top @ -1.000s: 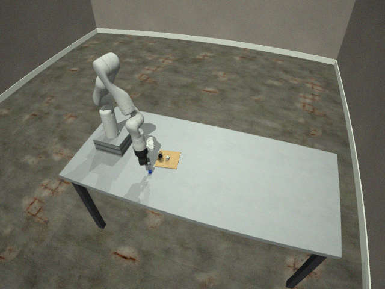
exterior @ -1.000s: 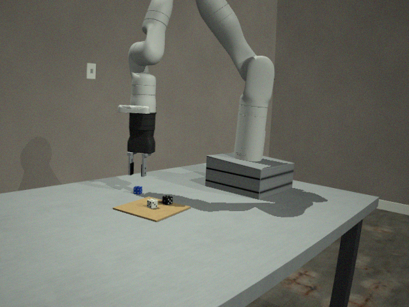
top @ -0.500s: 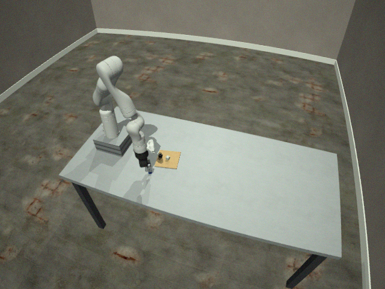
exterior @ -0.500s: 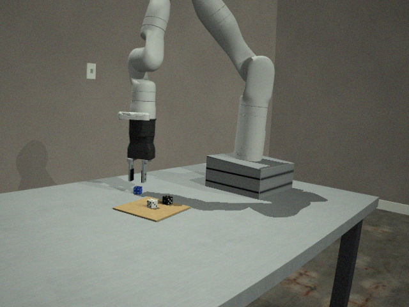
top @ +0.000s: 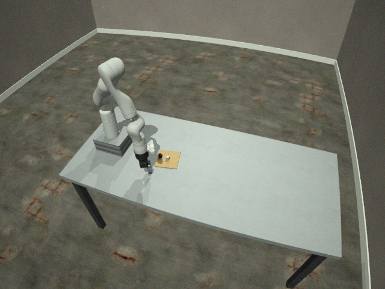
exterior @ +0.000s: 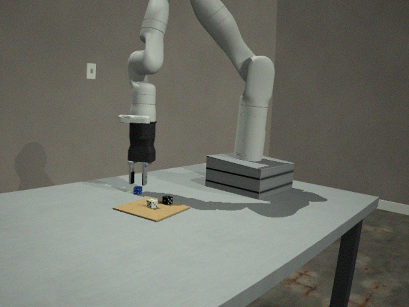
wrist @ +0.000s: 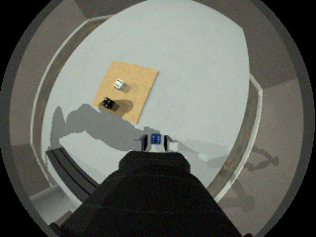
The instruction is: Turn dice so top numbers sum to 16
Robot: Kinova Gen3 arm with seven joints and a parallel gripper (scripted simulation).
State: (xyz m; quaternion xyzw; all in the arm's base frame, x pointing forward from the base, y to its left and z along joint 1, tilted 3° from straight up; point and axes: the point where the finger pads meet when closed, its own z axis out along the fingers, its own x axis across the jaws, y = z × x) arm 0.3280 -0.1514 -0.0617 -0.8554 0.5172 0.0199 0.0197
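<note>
Right now my hand is 4 cm above the blue die. The rest, counted from my hand: tan mat 13 cm to the left, 6 cm ahead, 4 cm below; white die 13 cm to the left, 6 cm ahead, 3 cm below; black die 14 cm to the left, 3 cm below, 1 cm ahead.
</note>
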